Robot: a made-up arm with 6 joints.
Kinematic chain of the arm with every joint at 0, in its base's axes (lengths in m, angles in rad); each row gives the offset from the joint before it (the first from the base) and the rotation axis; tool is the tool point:
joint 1: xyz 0 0 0.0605 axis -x
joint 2: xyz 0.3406 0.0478 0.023 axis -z
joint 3: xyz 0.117 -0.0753 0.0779 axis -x
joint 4: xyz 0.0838 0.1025 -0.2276 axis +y
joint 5: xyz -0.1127 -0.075 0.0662 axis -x
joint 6: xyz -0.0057 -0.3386 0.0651 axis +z
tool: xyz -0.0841 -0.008 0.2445
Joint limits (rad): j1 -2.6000..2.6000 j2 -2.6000..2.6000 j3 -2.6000..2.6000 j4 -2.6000..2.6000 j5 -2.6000..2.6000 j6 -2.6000..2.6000
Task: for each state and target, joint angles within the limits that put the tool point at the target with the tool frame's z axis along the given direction. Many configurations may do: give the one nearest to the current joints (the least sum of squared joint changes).
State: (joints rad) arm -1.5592 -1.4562 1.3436 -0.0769 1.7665 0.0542
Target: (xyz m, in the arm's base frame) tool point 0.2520 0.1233 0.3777 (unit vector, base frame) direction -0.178 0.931 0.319
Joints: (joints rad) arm -1.7768 -0.9097 1.3145 0.3231 1.6123 -0.0863
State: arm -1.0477 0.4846 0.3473 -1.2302 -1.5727 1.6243
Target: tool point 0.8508 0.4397 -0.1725 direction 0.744 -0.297 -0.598
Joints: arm -0.8041 -0.5715 0.0296 -0.8883 -1.9419 1.6830
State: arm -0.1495 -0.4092 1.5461 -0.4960 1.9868 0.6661
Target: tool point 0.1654 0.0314 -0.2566 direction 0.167 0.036 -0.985
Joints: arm 0.1682 0.1294 1.1733 -0.6866 1.7931 0.2673
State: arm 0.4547 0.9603 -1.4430 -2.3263 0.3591 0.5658
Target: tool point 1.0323 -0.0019 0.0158 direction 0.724 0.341 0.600
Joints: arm -0.3498 1.5438 -1.6916 -2.5696 0.3624 0.6587
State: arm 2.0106 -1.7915 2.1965 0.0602 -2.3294 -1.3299
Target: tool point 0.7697 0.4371 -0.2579 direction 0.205 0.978 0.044
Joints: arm 1.4669 -2.1451 2.1024 0.0936 -2.3098 -1.4111
